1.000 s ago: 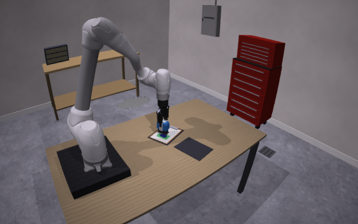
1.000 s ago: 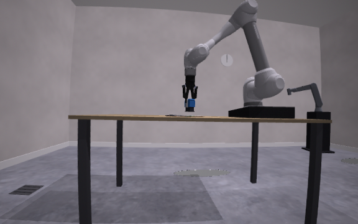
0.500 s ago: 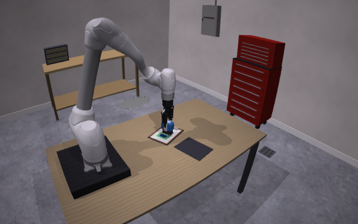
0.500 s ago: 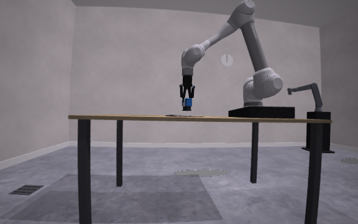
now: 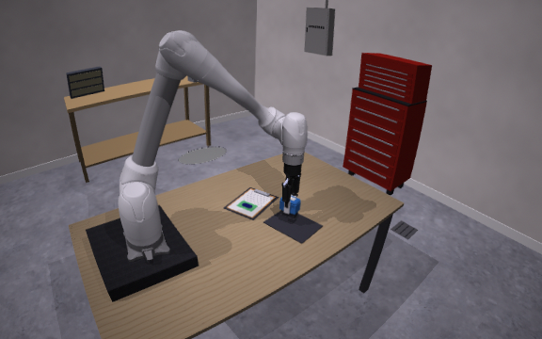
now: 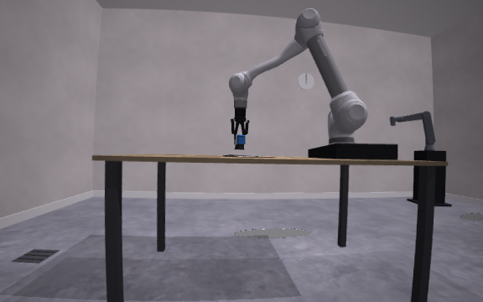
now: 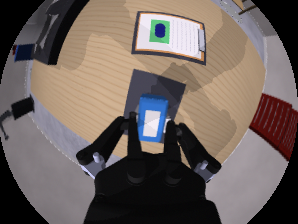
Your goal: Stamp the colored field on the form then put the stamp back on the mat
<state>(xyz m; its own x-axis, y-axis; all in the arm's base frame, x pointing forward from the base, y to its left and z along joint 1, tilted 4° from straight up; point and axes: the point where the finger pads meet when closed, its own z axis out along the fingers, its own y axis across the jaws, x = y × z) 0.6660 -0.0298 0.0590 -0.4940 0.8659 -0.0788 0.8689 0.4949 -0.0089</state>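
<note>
The mat lies 1 cm ahead of my hand, 2 cm to the right of it and 11 cm below it. From my hand the other things lie so: clipboard (6 cm behind, 25 cm to the left, 11 cm below); stamp (2 cm below).
</note>
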